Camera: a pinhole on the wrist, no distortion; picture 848 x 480 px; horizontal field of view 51.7 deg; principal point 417.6 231.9 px. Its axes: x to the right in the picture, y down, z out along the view. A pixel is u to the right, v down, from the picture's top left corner.
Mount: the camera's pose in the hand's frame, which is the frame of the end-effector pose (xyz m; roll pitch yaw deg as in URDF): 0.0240 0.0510 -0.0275 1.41 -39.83 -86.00
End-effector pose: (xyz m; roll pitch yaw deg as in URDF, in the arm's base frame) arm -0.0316 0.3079 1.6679 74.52 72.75 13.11
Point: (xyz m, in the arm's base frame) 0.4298 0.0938 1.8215
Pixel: 532 199
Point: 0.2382 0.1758 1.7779
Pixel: 601 113
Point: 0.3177 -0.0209 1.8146
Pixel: 816 110
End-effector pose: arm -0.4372 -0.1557 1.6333 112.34 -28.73 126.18
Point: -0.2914 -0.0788 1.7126
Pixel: 564 249
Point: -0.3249 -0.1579 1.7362
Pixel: 143 40
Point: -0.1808 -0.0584 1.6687
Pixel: 648 45
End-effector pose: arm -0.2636 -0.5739 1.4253 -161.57 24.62 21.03
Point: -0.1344 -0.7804 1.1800
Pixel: outside the picture
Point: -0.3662 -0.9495 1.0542
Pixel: 279 164
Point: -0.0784 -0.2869 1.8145
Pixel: behind the camera
